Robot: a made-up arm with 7 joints. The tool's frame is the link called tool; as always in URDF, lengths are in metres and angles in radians.
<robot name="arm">
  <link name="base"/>
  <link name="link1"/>
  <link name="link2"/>
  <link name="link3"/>
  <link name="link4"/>
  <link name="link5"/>
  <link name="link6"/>
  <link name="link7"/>
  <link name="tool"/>
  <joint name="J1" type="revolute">
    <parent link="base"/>
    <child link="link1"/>
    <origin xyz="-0.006 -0.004 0.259" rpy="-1.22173 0 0"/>
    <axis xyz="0 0 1"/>
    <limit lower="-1.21" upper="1.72" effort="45" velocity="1"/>
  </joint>
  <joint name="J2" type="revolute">
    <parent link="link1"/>
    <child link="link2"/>
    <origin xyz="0 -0.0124 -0.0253" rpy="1.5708 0 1.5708"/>
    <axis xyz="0 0 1"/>
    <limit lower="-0.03" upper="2.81" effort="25" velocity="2.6"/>
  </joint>
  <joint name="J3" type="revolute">
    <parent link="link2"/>
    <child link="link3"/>
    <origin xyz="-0.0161 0.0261 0.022" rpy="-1.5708 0 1.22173"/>
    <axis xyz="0 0 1"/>
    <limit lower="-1.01" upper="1.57" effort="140" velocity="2.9"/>
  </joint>
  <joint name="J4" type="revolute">
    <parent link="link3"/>
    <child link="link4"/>
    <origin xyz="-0.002 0.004 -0.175" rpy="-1.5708 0 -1.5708"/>
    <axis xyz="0 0 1"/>
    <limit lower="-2.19" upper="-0.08" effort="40" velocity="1.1"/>
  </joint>
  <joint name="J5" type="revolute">
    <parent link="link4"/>
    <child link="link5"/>
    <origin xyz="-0.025 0.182 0.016" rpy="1.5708 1.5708 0"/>
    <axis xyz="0 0 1"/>
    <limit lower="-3.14" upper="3.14" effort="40" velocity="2.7"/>
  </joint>
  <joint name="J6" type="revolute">
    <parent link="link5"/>
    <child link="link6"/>
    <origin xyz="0.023 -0.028 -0.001" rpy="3.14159 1.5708 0"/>
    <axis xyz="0 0 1"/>
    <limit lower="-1.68" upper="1.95" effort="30" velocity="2.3"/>
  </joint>
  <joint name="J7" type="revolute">
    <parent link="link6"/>
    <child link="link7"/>
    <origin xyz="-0.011 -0.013 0.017" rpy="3.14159 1.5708 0"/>
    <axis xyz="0 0 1"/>
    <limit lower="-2.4" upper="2.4" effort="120" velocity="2.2"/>
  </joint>
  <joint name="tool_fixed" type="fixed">
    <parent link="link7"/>
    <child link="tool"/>
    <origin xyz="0.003 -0.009 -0.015" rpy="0 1.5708 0"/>
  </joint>
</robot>
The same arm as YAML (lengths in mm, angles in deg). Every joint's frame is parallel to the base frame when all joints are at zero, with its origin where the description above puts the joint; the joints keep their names.
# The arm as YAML. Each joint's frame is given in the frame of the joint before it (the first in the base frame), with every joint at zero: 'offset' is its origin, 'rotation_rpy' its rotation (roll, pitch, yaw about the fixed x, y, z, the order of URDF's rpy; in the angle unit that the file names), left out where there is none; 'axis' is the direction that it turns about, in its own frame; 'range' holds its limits. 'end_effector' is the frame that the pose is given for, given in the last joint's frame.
length_unit: mm
angle_unit: deg
chain:
  - id: J1
    offset: [-6.0, -4.0, 259.0]
    axis: [0.0, 0.9397, 0.342]
    range: [-69.33, 98.55]
  - id: J2
    offset: [0.0, -28.0, 3.0]
    axis: [1.0, 0.0, 0.0]
    range: [-1.72, 161.0]
  - id: J3
    offset: [22.0, 19.0, 24.1]
    axis: [0.0, 0.0, 1.0]
    range: [-57.87, 89.95]
  - id: J4
    offset: [-4.0, -2.0, -175.0]
    axis: [0.0, 1.0, 0.0]
    range: [-125.48, -4.58]
  - id: J5
    offset: [-25.0, 16.0, -182.0]
    axis: [0.0, 0.0, 1.0]
    range: [-179.91, 179.91]
  - id: J6
    offset: [-28.0, -23.0, -1.0]
    axis: [0.0, 1.0, 0.0]
    range: [-96.26, 111.73]
  - id: J7
    offset: [13.0, 17.0, 11.0]
    axis: [0.0, 0.0, 1.0]
    range: [-137.51, 137.51]
end_effector:
  offset: [-9.0, -3.0, -15.0]
  rotation_rpy: [90.0, 90.0, 0.0]

